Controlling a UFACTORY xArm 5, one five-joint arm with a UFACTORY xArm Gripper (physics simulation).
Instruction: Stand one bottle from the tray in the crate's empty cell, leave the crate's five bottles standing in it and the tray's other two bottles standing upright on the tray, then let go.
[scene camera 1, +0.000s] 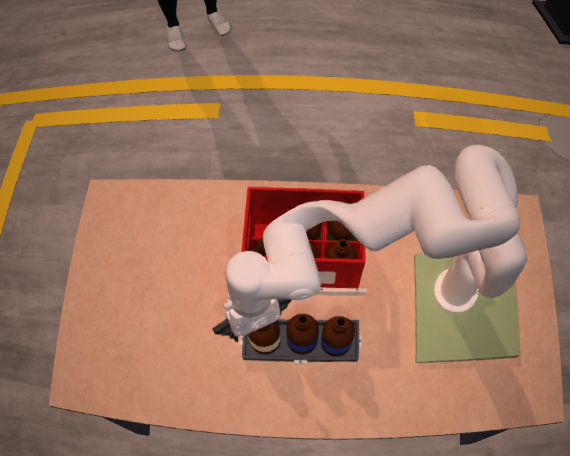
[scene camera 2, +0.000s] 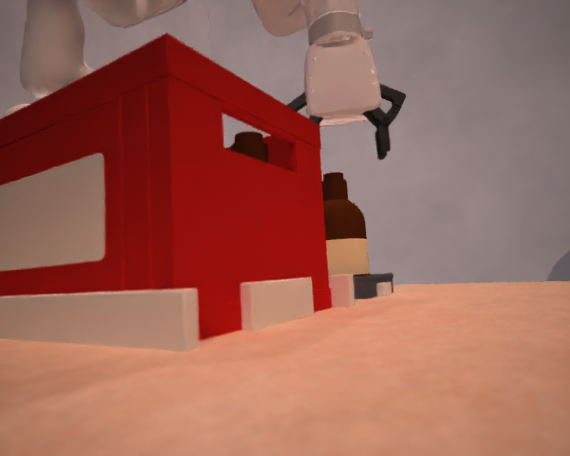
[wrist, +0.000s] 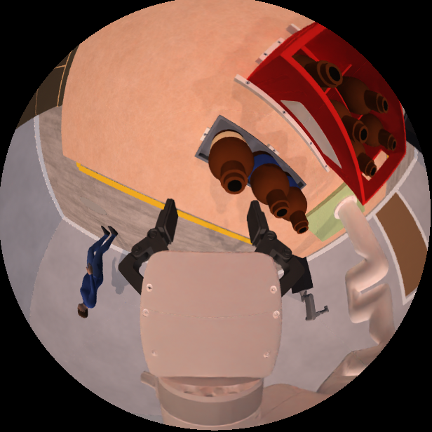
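Where they show: gripper, fingertip midpoint: (scene camera 1: 253, 327) (scene camera 2: 349, 160); arm's base at its link origin: (scene camera 1: 456, 290).
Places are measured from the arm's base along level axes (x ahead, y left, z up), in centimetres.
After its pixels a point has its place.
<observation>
My gripper (scene camera 1: 251, 317) @[x 51.6, y 7.4, z 16.1 cm] (wrist: 212, 207) is wide open and empty. In scene camera 2 its visible finger is above and beyond the cream-label bottle (scene camera 1: 265, 338) @[x 49.5, y 8.0, z 9.2 cm] (scene camera 2: 345, 220) @[x 51.8, y 2.0, z 7.3 cm] (wrist: 231, 156), which stands upright at one end of the dark grey tray (scene camera 1: 283, 346) @[x 45.7, y 7.1, z -1.6 cm] (scene camera 2: 366, 287) @[x 54.2, y -0.4, z -0.8 cm]. Two blue-label bottles, one in the middle (scene camera 1: 302, 332) @[x 41.3, y 7.9, z 10.2 cm] (wrist: 270, 184) and one at the other end (scene camera 1: 338, 334) @[x 33.6, y 9.5, z 10.3 cm] (wrist: 296, 202), stand upright too. The red crate (scene camera 1: 345, 274) @[x 29.6, y -5.5, z 8.5 cm] (scene camera 2: 250, 225) @[x 50.7, y -20.7, z 4.9 cm] (wrist: 272, 80) holds several upright brown bottles. Its empty cell (scene camera 1: 259, 231) @[x 48.2, y -24.6, z -1.2 cm] shows at the back left in scene camera 1, where the arm hides part of the crate.
Pale strips stand on the table along the crate's base, one strip (scene camera 1: 342, 291) @[x 29.9, y -4.4, z 0.9 cm] (scene camera 2: 100, 317) @[x 44.6, y -27.9, z -0.4 cm] (wrist: 284, 112) on a long side. The arm reaches across above the crate from its base on the green mat (scene camera 1: 432, 340) @[x 9.1, y 12.0, z -0.4 cm] (wrist: 322, 227). A person (wrist: 95, 272) stands beyond the table.
</observation>
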